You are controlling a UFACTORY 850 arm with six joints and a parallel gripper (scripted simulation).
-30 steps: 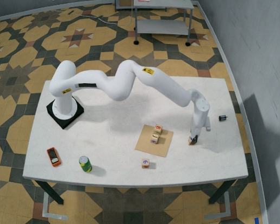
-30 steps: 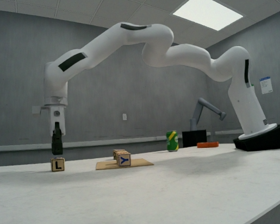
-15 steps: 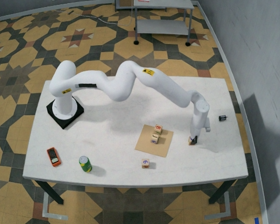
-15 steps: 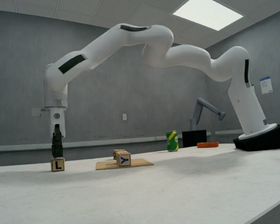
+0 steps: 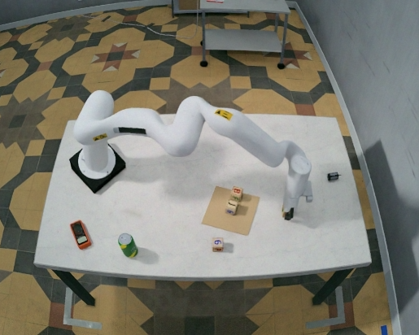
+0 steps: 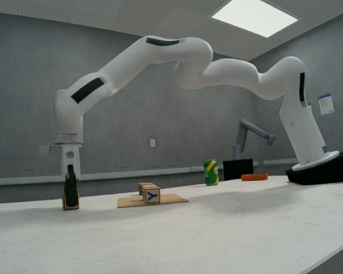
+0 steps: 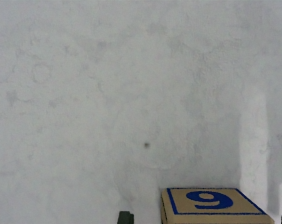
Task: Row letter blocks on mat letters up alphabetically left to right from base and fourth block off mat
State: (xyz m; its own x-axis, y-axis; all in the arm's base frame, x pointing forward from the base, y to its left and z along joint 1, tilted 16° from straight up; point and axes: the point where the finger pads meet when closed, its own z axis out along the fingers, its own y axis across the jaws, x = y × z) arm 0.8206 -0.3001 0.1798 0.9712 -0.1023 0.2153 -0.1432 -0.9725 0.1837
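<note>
Now: hand 10 mm above the Q block. Also, from my hand: tan mat 240 mm behind, 50 mm to the left, 30 mm below; small black object 290 mm ahead, 150 mm to the left, 10 mm below; J block 240 mm behind, 50 mm to the left.
</note>
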